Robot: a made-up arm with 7 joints. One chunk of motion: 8 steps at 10 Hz.
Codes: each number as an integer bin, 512 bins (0 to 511) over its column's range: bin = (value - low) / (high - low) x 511, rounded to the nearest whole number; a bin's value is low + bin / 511 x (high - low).
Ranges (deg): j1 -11..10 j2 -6..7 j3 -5..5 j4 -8..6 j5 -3..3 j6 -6..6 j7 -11..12
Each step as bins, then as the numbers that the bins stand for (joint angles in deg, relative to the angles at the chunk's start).
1 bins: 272 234 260 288 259 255 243
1 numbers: 0.18 -0.05 0.09 -0.11 0.04 -0.01 -0.06
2 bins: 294 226 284 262 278 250 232
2 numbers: 1.08 -0.25 0.56 -0.82 0.26 -0.13 -0.56
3 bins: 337 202 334 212 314 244 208
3 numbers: 2.85 -0.86 1.54 -2.19 0.69 -0.27 -1.64
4 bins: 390 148 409 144 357 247 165
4 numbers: 5.03 -2.23 3.00 -4.05 1.19 -0.20 -3.57
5 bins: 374 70 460 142 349 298 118
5 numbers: 4.37 -4.22 4.00 -4.11 1.10 1.00 -5.69
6 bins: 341 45 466 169 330 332 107
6 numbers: 3.01 -4.86 4.12 -3.37 0.87 1.80 -6.18
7 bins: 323 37 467 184 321 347 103
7 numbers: 2.27 -5.06 4.14 -2.96 0.77 2.15 -6.36
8 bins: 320 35 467 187 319 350 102
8 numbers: 2.15 -5.11 4.14 -2.88 0.75 2.22 -6.41
